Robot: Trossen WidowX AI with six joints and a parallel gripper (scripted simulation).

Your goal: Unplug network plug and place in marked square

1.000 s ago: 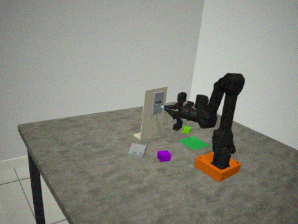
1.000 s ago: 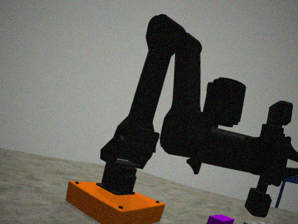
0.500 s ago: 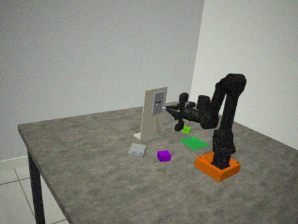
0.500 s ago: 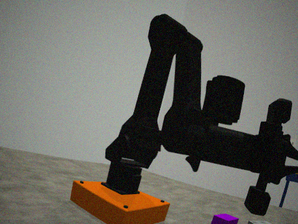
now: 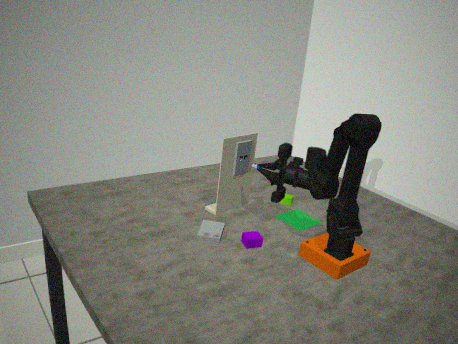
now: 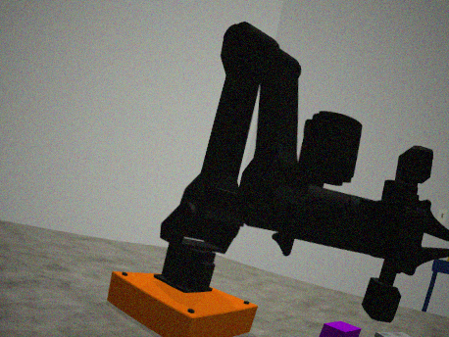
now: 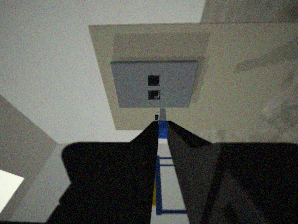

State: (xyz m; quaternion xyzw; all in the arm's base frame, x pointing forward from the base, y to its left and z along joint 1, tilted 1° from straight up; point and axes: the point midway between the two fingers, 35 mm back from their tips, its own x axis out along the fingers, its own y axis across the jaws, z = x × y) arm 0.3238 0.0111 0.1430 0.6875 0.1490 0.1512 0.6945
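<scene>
My gripper tip is 180 mm above the green marked square, 150 mm to the left of it and 90 mm past it. Round my gripper tip: grey flat block (180 mm to the left, 180 mm below, 30 mm behind); blue network plug (10 mm ahead); upright panel (90 mm ahead, 60 mm below, 10 mm to the left).
</scene>
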